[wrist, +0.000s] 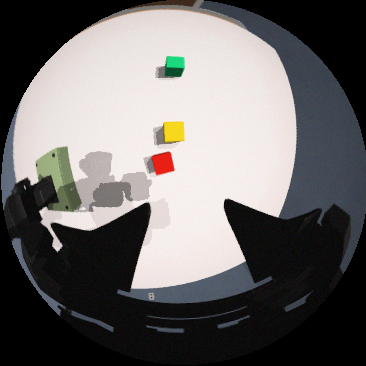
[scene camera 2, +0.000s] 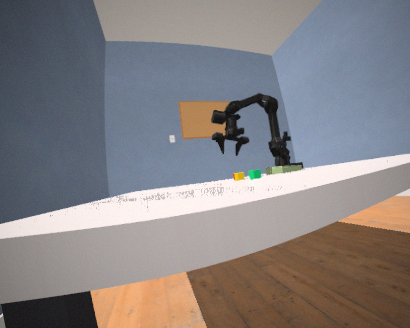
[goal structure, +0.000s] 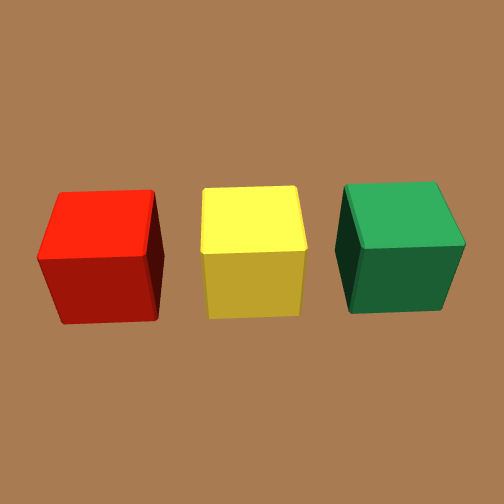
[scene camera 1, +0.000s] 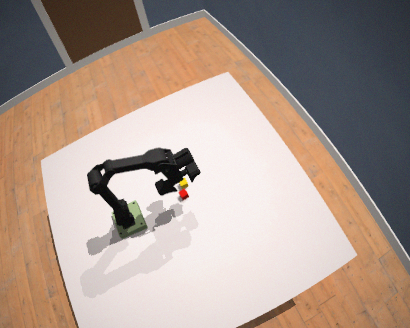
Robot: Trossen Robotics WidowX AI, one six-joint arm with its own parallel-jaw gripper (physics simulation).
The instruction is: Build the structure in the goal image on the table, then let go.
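Frame: origin at the arm's base, x ahead, y right, z down, level; centimetres.
Seen in the pictures: gripper, fingertip midpoint: (wrist: pixel 187 205) (scene camera 2: pixel 229 155) (scene camera 1: pixel 184 186); arm's base, link origin: (wrist: pixel 49 189) (scene camera 2: pixel 281 166) (scene camera 1: pixel 127 221).
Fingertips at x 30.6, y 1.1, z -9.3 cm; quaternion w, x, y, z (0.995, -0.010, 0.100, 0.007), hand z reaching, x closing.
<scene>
Pixels of each thing's middle, then the offset from my fingertips to it. Level surfaces: height alone.
- red cube, body centre: (wrist: pixel 162 162) (scene camera 1: pixel 183 194) dx -1.6, dy -2.4, dz +11.2 cm
- white table, surface height: dz +12.9 cm
- yellow cube, body centre: (wrist: pixel 172 132) (scene camera 1: pixel 183 183) (scene camera 2: pixel 239 176) dx +0.6, dy -7.7, dz +11.2 cm
- green cube, body centre: (wrist: pixel 173 65) (scene camera 2: pixel 255 174) dx +1.3, dy -21.9, dz +11.2 cm
A red cube (scene camera 1: pixel 184 194) (wrist: pixel 163 163) lies on the white table (scene camera 1: pixel 260 200) (scene camera 2: pixel 150 202) (wrist: pixel 240 100), turned slightly. A yellow cube (scene camera 1: pixel 183 183) (scene camera 2: pixel 239 176) (wrist: pixel 174 132) lies close beside it, with a narrow gap in the wrist view. In scene camera 2 the yellow cube mostly hides the red one. A green cube (scene camera 2: pixel 255 174) (wrist: pixel 175 66) stands apart, beyond the yellow one in the wrist view; it does not show in scene camera 1. My gripper (scene camera 1: pixel 180 183) (scene camera 2: pixel 230 153) (wrist: pixel 187 205) is open and empty, well above the table, pointing down.
The arm's green base plate (scene camera 1: pixel 139 222) (scene camera 2: pixel 284 170) (wrist: pixel 56 172) stands on the table, to the left of the cubes in the wrist view. Shadows of the arm fall on the table between the base and the cubes.
</scene>
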